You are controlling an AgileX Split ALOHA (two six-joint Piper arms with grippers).
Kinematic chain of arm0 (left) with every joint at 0, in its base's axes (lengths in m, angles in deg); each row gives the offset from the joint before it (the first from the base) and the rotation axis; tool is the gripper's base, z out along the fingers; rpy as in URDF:
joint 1: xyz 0 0 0.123 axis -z
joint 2: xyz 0 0 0 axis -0.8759 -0.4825 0
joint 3: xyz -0.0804 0.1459 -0.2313 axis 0.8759 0.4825 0
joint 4: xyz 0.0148 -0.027 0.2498 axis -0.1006 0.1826 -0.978
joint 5: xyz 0 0 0 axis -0.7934 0.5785 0.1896
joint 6: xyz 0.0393 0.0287 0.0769 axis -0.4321 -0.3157 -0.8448
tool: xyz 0 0 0 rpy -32.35 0.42 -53.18
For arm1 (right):
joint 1: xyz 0 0 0.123 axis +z
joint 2: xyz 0 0 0 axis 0.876 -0.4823 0
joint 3: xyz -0.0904 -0.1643 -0.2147 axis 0.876 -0.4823 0
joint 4: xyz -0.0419 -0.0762 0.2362 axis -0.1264 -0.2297 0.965
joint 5: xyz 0 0 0 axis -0.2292 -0.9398 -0.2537
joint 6: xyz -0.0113 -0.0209 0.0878 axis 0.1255 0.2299 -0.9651
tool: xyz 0 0 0 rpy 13.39 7.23 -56.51
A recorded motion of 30 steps. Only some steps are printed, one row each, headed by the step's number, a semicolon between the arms.
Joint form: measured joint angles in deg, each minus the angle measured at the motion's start. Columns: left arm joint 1, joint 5, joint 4, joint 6, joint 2, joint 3; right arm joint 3, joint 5, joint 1, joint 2, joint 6, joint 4.
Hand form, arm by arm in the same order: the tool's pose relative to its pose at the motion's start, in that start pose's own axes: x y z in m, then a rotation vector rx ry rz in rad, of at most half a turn. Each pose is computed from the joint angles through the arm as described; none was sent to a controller.
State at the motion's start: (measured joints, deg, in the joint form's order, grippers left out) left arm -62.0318 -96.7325 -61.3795 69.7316 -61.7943 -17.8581; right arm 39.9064 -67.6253 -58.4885 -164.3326 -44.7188 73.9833
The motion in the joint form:
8: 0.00 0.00 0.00 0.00 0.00 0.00; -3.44 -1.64 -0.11 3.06 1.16 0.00
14: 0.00 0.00 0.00 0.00 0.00 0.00; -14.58 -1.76 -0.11 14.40 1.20 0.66
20: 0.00 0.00 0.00 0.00 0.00 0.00; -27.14 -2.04 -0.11 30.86 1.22 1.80
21: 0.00 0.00 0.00 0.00 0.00 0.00; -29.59 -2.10 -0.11 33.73 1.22 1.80
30: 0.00 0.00 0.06 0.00 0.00 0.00; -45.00 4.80 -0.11 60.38 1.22 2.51
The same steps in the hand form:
8: 0.0000 0.0000 0.0000 0.0000 0.0000 0.0000; 0.0173 -0.0011 -0.0054 0.0006 0.0353 -0.0185
14: 0.0000 0.0000 0.0000 0.0000 0.0000 0.0000; 0.0699 -0.0015 -0.0253 -0.0101 0.0341 -0.0149
20: 0.0000 0.0000 0.0000 0.0000 0.0000 0.0000; 0.1407 -0.0015 -0.0503 -0.0294 -0.0288 -0.0074
21: 0.0000 0.0000 0.0000 0.0000 0.0000 0.0000; 0.1539 -0.0017 -0.0512 -0.0295 -0.0351 -0.0074
30: 0.0000 -0.0001 0.0000 0.0009 0.0000 -0.0005; 0.2439 -0.0025 -0.0639 -0.0448 -0.3515 -0.0003

